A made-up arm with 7 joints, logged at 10 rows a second.
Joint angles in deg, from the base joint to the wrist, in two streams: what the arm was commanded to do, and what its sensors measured. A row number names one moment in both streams.
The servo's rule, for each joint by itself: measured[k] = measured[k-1] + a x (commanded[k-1-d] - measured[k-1]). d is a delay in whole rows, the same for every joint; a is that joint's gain. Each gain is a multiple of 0.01, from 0.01 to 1. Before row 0 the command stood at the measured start. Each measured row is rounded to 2 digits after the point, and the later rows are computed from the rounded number. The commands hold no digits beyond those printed.
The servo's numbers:
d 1
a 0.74 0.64 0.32 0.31 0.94 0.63 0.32
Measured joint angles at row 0: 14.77 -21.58 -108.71 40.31 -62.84 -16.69 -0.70
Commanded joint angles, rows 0 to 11: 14.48 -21.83 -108.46 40.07 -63.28 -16.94 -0.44; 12.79 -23.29 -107.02 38.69 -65.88 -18.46 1.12; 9.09 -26.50 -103.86 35.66 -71.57 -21.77 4.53; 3.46 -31.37 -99.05 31.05 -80.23 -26.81 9.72; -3.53 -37.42 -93.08 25.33 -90.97 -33.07 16.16; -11.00 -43.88 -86.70 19.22 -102.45 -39.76 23.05; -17.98 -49.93 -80.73 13.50 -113.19 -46.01 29.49; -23.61 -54.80 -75.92 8.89 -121.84 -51.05 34.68; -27.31 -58.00 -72.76 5.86 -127.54 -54.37 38.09; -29.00 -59.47 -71.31 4.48 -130.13 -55.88 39.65; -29.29 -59.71 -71.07 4.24 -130.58 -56.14 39.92; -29.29 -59.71 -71.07 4.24 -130.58 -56.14 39.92
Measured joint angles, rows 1 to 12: 14.77 -21.58 -108.71 40.31 -62.84 -16.69 -0.70; 14.56 -21.74 -108.63 40.24 -63.25 -16.85 -0.62; 13.25 -22.73 -108.11 39.76 -65.72 -17.86 -0.06; 10.17 -25.14 -106.75 38.49 -71.22 -20.32 1.41; 5.20 -29.13 -104.29 36.18 -79.69 -24.41 4.07; -1.26 -34.44 -100.70 32.82 -90.29 -29.87 7.94; -8.47 -40.48 -96.22 28.60 -101.72 -36.10 12.78; -15.51 -46.53 -91.26 23.92 -112.50 -42.34 18.13; -21.50 -51.82 -86.35 19.26 -121.28 -47.83 23.43; -25.80 -55.78 -82.00 15.11 -127.16 -51.95 28.12; -28.17 -58.14 -78.58 11.81 -129.95 -54.43 31.81; -29.00 -59.14 -76.18 9.46 -130.54 -55.51 34.41
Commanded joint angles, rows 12 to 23: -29.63 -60.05 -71.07 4.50 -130.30 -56.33 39.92; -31.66 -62.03 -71.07 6.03 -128.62 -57.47 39.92; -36.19 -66.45 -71.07 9.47 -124.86 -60.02 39.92; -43.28 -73.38 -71.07 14.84 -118.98 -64.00 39.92; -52.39 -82.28 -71.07 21.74 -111.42 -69.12 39.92; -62.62 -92.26 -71.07 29.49 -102.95 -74.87 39.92; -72.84 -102.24 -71.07 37.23 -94.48 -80.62 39.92; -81.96 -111.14 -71.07 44.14 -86.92 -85.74 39.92; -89.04 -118.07 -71.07 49.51 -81.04 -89.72 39.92; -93.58 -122.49 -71.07 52.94 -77.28 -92.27 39.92; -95.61 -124.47 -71.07 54.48 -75.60 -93.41 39.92; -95.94 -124.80 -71.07 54.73 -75.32 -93.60 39.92
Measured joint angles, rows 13 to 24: -29.21 -59.50 -74.54 7.84 -130.58 -55.91 36.17; -29.52 -59.85 -73.43 6.80 -130.32 -56.17 37.37; -31.10 -61.25 -72.67 6.56 -128.72 -56.99 38.19; -34.87 -64.58 -72.16 7.46 -125.09 -58.90 38.74; -41.09 -70.21 -71.81 9.75 -119.35 -62.11 39.12; -49.45 -77.93 -71.57 13.47 -111.90 -66.53 39.38; -59.20 -87.10 -71.41 18.44 -103.49 -71.78 39.55; -69.29 -96.79 -71.30 24.26 -95.02 -77.35 39.67; -78.67 -105.97 -71.23 30.42 -87.41 -82.64 39.75; -86.34 -113.71 -71.18 36.34 -81.42 -87.10 39.80; -91.70 -119.33 -71.14 41.49 -77.53 -90.36 39.84; -94.59 -122.62 -71.12 45.52 -75.72 -92.28 39.87
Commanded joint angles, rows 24 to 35: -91.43 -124.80 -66.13 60.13 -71.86 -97.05 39.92; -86.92 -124.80 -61.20 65.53 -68.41 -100.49 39.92; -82.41 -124.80 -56.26 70.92 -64.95 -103.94 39.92; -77.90 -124.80 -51.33 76.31 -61.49 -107.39 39.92; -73.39 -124.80 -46.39 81.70 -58.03 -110.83 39.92; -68.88 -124.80 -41.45 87.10 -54.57 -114.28 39.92; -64.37 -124.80 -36.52 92.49 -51.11 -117.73 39.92; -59.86 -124.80 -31.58 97.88 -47.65 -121.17 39.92; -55.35 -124.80 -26.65 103.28 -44.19 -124.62 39.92; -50.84 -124.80 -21.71 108.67 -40.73 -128.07 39.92; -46.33 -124.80 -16.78 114.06 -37.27 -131.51 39.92; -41.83 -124.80 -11.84 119.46 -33.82 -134.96 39.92
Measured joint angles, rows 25 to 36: -95.59 -124.02 -71.10 48.38 -75.34 -93.11 39.89; -92.51 -124.52 -69.51 52.02 -72.07 -95.59 39.90; -88.37 -124.70 -66.85 56.21 -68.63 -98.68 39.91; -83.96 -124.76 -63.46 60.77 -65.17 -101.99 39.91; -79.48 -124.79 -59.58 65.59 -61.71 -105.39 39.91; -74.97 -124.80 -55.36 70.58 -58.25 -108.82 39.91; -70.46 -124.80 -50.91 75.70 -54.79 -112.26 39.91; -65.95 -124.80 -46.31 80.90 -51.33 -115.71 39.91; -61.44 -124.80 -41.60 86.16 -47.87 -119.15 39.91; -56.93 -124.80 -36.82 91.47 -44.41 -122.60 39.91; -52.42 -124.80 -31.98 96.80 -40.95 -126.05 39.91; -47.91 -124.80 -27.12 102.15 -37.49 -129.49 39.91
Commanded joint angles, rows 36 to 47: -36.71 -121.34 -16.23 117.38 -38.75 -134.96 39.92; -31.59 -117.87 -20.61 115.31 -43.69 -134.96 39.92; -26.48 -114.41 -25.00 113.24 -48.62 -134.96 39.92; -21.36 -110.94 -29.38 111.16 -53.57 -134.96 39.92; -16.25 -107.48 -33.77 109.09 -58.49 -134.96 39.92; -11.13 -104.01 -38.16 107.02 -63.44 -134.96 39.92; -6.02 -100.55 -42.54 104.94 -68.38 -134.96 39.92; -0.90 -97.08 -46.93 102.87 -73.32 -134.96 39.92; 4.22 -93.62 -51.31 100.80 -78.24 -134.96 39.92; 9.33 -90.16 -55.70 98.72 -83.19 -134.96 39.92; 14.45 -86.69 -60.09 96.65 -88.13 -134.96 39.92; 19.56 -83.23 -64.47 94.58 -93.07 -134.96 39.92
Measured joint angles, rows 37 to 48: -43.41 -124.80 -22.23 107.52 -34.04 -132.94 39.91; -38.45 -122.59 -20.31 110.58 -38.47 -134.21 39.91; -33.37 -119.57 -20.41 112.05 -43.38 -134.68 39.91; -28.27 -116.27 -21.88 112.42 -48.31 -134.86 39.91; -23.16 -112.86 -24.28 112.03 -53.25 -134.92 39.91; -18.05 -109.42 -27.32 111.12 -58.18 -134.95 39.91; -12.93 -105.96 -30.79 109.85 -63.12 -134.96 39.91; -7.82 -102.50 -34.55 108.33 -68.06 -134.96 39.91; -2.70 -99.03 -38.51 106.64 -73.00 -134.96 39.91; 2.42 -95.57 -42.61 104.83 -77.93 -134.96 39.91; 7.53 -92.11 -46.80 102.94 -82.87 -134.96 39.91; 12.65 -88.64 -51.05 100.99 -87.81 -134.96 39.91
